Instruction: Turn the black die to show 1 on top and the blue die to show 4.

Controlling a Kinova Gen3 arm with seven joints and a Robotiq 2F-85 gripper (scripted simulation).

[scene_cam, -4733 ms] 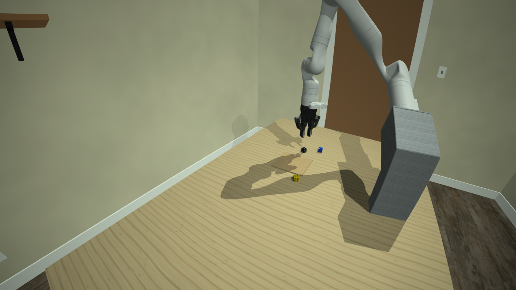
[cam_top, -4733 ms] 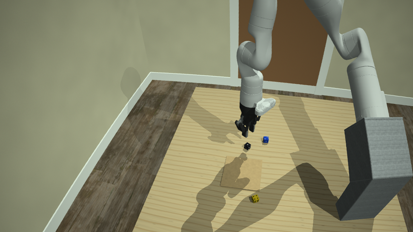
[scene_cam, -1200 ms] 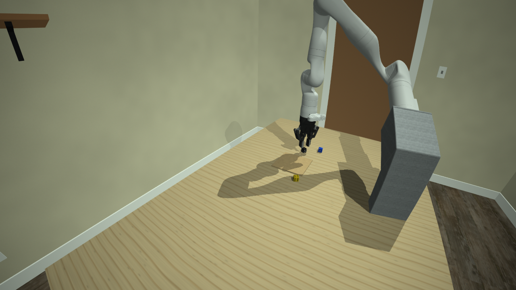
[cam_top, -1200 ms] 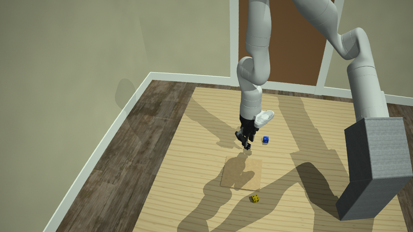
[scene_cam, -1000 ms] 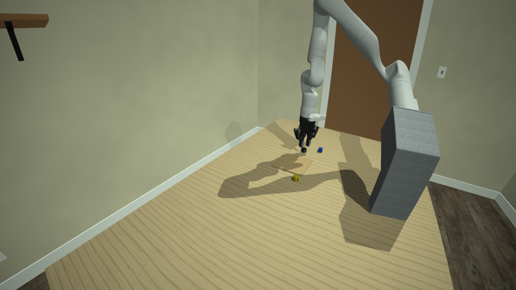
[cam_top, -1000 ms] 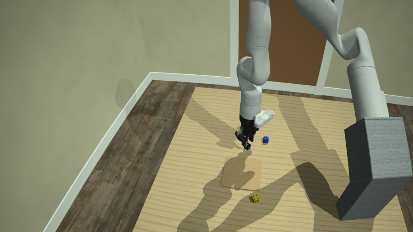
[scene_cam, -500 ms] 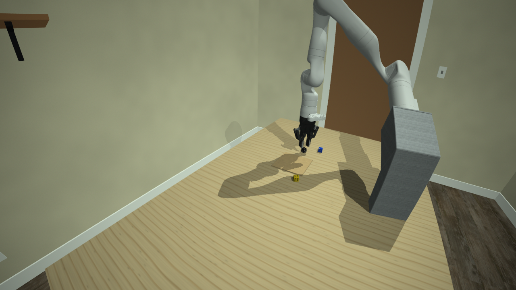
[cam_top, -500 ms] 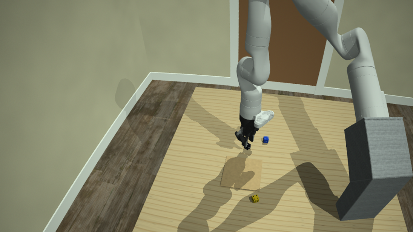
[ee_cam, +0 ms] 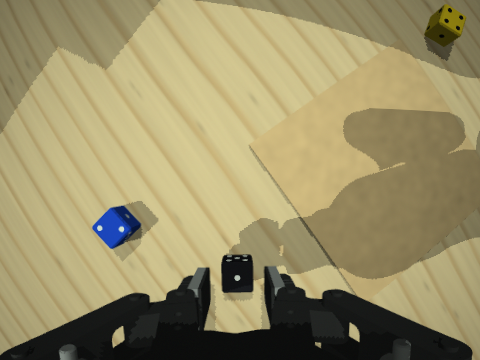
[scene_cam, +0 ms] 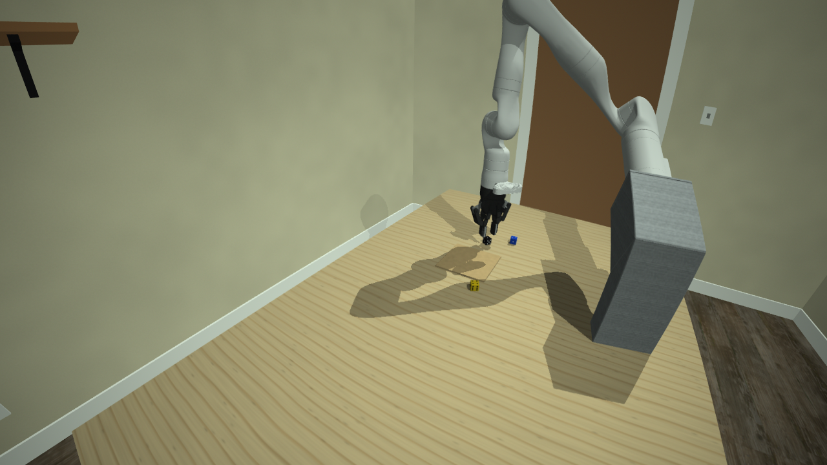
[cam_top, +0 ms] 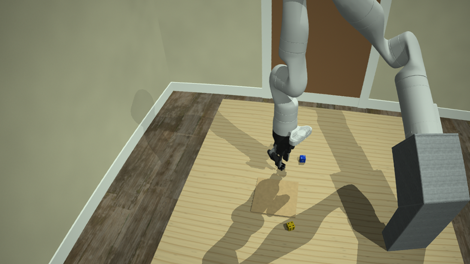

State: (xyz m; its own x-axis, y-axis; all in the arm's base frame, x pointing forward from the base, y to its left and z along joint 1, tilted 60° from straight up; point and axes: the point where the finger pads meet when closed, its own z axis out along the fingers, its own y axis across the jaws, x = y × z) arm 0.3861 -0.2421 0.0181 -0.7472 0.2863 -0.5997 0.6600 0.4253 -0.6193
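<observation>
The black die lies 4 cm below my hand. The rest, counted from my hand: yellow die: 3 cm behind, 24 cm to the left, 4 cm below; tan mat: 2 cm ahead, 13 cm to the left, 4 cm below; blue die: 8 cm behind, 4 cm to the right, 4 cm below.
</observation>
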